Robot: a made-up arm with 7 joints. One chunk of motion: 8 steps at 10 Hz.
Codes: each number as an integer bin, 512 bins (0 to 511) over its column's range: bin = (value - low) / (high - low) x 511, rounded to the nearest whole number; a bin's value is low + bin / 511 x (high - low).
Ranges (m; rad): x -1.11..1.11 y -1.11..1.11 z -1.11..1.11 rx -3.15..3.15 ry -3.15..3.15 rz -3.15..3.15
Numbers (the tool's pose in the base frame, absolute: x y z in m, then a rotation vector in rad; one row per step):
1: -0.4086 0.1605 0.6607 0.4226 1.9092 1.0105
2: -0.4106 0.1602 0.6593 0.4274 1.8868 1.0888
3: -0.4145 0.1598 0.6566 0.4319 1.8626 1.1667
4: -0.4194 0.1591 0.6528 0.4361 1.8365 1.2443
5: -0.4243 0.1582 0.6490 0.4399 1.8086 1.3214
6: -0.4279 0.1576 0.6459 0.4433 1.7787 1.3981
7: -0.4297 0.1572 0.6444 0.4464 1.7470 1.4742
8: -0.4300 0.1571 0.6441 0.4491 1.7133 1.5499
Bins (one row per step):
1: 161 292 408 290 410 337
2: 161 292 407 290 409 344
3: 160 292 407 291 407 350
4: 159 292 406 291 404 356
5: 158 292 405 291 402 363
6: 157 292 404 291 400 369
7: 157 292 404 292 397 375
8: 157 292 404 292 394 381

